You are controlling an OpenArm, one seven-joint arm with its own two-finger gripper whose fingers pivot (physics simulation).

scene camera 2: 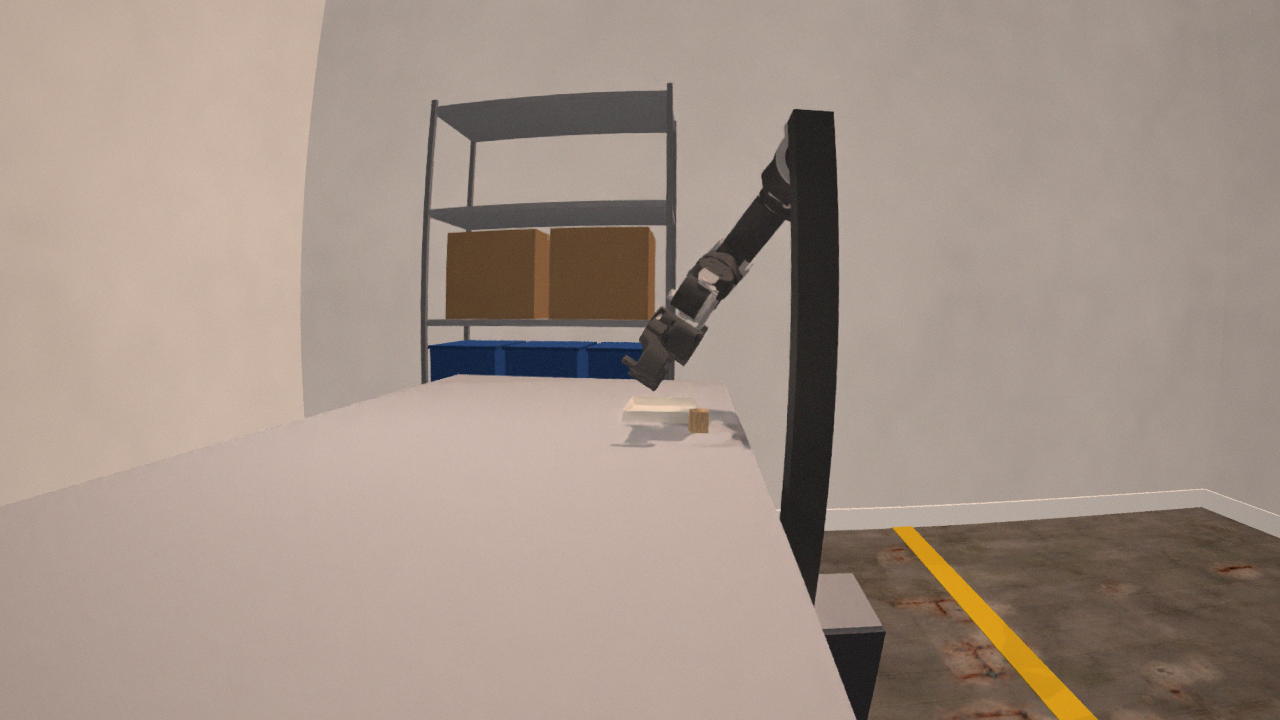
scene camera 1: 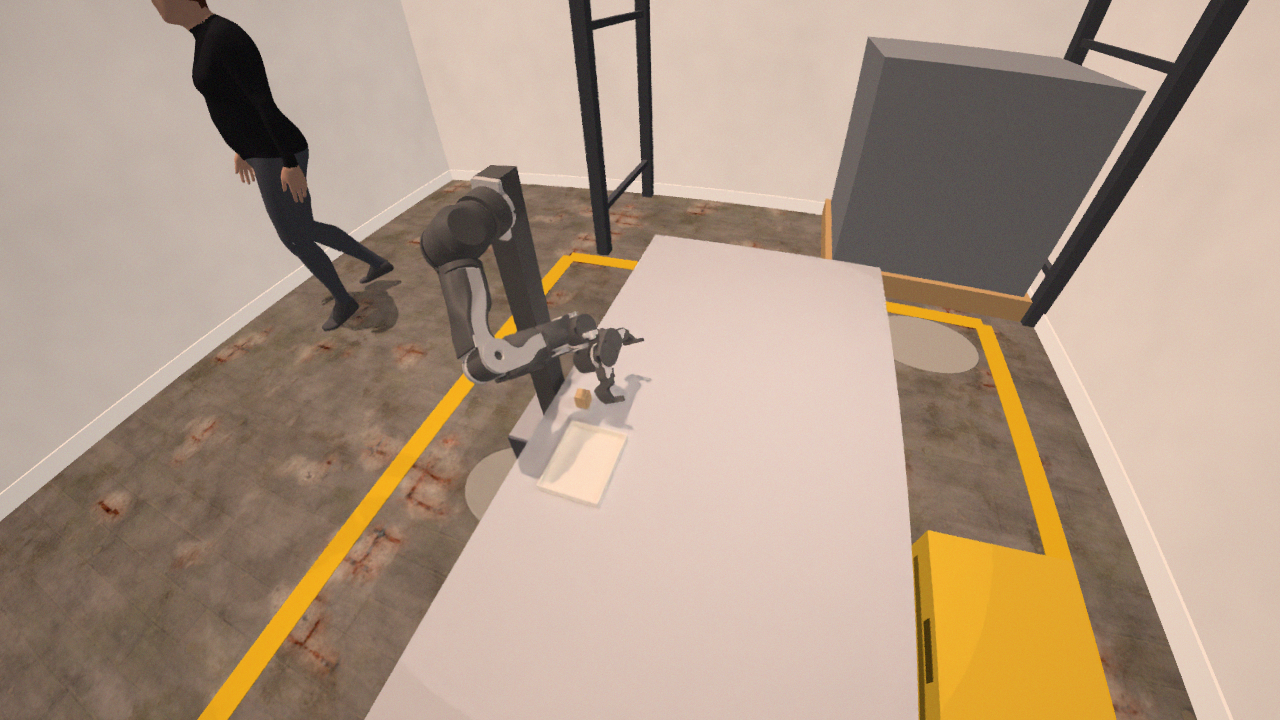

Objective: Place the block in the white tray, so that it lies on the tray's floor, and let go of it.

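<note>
The small wooden block (scene camera 1: pixel 582 398) (scene camera 2: pixel 699 420) stands on the table (scene camera 1: pixel 742 492) (scene camera 2: pixel 402 537) near the edge on the arm's side, outside the tray. The white tray (scene camera 1: pixel 583 465) (scene camera 2: pixel 656 417) lies flat beside it, a short gap away, nearer the viewer in the scene camera 1 view. No block shows in the tray. My gripper (scene camera 1: pixel 630 368) (scene camera 2: pixel 640 374) is open and empty, its fingers spread wide. It hangs tilted above the table, higher than the block and off to its side, toward the table's middle. It touches neither block nor tray.
The arm's dark post (scene camera 1: pixel 519 259) (scene camera 2: pixel 812 313) rises at the table edge close to the block. A person (scene camera 1: pixel 241 89) stands on the floor behind the arm. A yellow box (scene camera 1: pixel 1011 626) and a grey cabinet (scene camera 1: pixel 966 170) stand beyond the table. A shelf rack (scene camera 2: pixel 563 111) stands behind.
</note>
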